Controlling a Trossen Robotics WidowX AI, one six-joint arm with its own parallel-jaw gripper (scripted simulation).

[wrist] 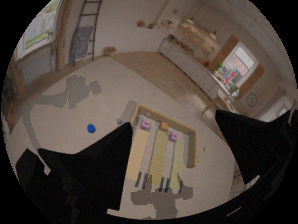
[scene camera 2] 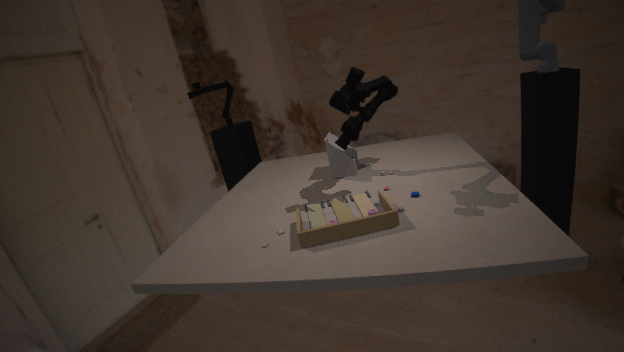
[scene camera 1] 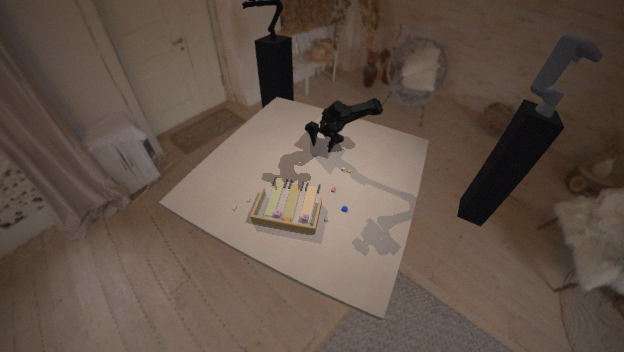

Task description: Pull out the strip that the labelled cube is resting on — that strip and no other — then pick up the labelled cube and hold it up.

Labels:
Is my gripper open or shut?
Open.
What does my gripper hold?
Nothing.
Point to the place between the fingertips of my gripper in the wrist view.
At 176,120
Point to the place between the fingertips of my gripper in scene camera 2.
358,117

